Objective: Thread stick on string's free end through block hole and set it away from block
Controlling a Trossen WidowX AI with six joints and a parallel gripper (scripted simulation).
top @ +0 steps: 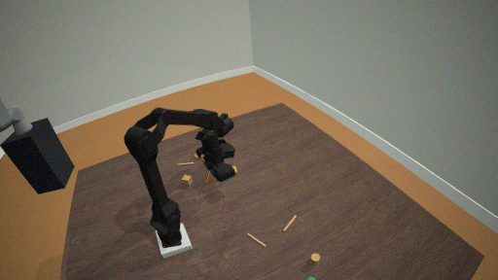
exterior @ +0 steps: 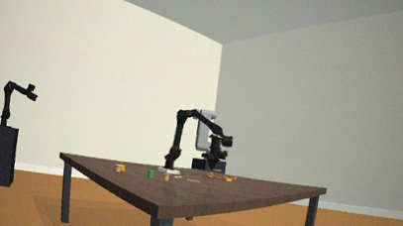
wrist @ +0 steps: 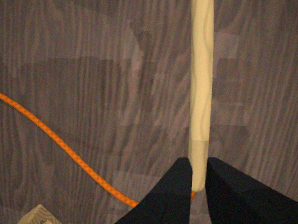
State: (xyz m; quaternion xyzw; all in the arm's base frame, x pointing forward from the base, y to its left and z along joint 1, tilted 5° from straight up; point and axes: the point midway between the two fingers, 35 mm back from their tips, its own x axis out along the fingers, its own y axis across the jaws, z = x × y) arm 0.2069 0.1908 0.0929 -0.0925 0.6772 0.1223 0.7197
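The wooden block is 120 mm behind my gripper tip, 80 mm to the left of it and 40 mm below it. Also, from my gripper tip: wooden cylinder (190 mm ahead, 410 mm to the right, 40 mm below); yellow block (80 mm ahead, 80 mm to the left, 50 mm below); round wooden button (50 mm behind, 240 mm to the left, 50 mm below).
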